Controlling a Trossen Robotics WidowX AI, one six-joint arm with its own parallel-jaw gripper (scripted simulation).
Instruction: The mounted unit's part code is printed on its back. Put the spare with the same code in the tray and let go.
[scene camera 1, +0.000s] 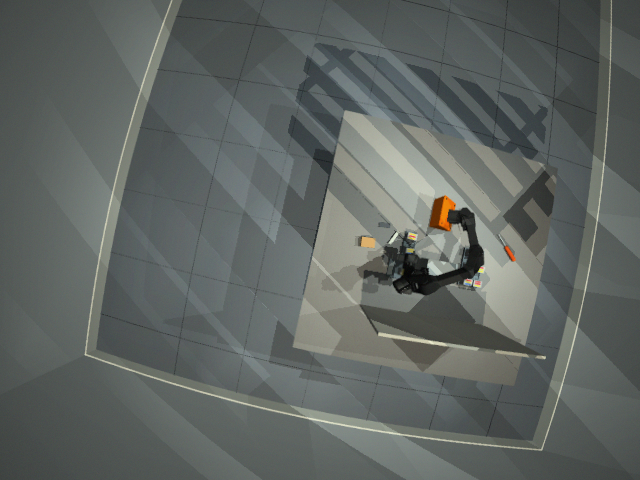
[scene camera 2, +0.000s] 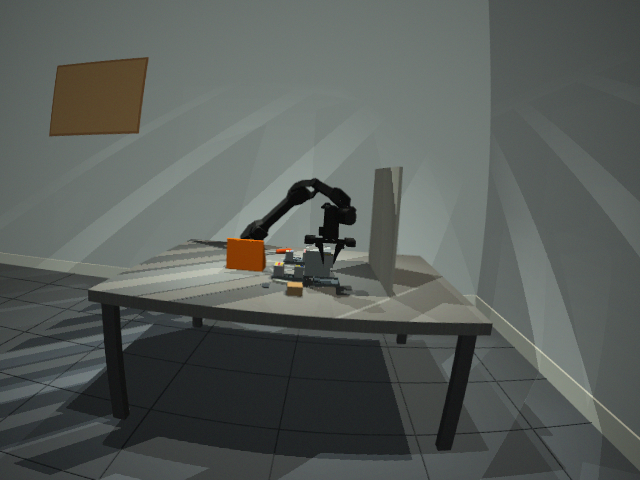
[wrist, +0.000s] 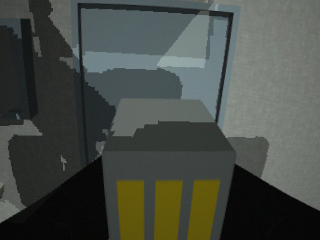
Observation:
The pictures show: my gripper, a shallow blue-grey tray and an upright grey panel.
My gripper is seen too in the wrist view.

